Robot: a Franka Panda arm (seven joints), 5 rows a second.
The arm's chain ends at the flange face. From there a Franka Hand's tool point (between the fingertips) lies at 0.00 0.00 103.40 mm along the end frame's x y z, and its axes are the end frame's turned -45 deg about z.
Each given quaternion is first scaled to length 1.
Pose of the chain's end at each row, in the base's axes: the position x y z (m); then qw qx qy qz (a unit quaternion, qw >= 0):
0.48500, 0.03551, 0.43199, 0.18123, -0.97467, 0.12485, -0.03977
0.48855, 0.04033, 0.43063, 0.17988, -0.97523, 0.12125, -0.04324
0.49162, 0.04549, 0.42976, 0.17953, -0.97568, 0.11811, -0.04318
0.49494, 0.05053, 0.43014, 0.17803, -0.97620, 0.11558, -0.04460
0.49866, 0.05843, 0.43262, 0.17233, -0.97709, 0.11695, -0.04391
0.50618, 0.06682, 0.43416, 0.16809, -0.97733, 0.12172, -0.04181
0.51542, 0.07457, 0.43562, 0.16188, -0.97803, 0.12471, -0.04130
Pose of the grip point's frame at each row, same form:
0.49770, 0.07101, 0.33571, 0.15222, -0.94826, -0.25764, -0.10610
0.50178, 0.07552, 0.33431, 0.14964, -0.94739, -0.26118, -0.10879
0.50472, 0.08066, 0.33341, 0.14934, -0.94661, -0.26426, -0.10860
0.50820, 0.08540, 0.33371, 0.14741, -0.94612, -0.26679, -0.10933
0.51170, 0.09219, 0.33576, 0.14241, -0.94746, -0.26587, -0.10651
0.51886, 0.09974, 0.33696, 0.13930, -0.94952, -0.26155, -0.10295
0.52795, 0.10625, 0.33799, 0.13375, -0.95130, -0.25906, -0.10010

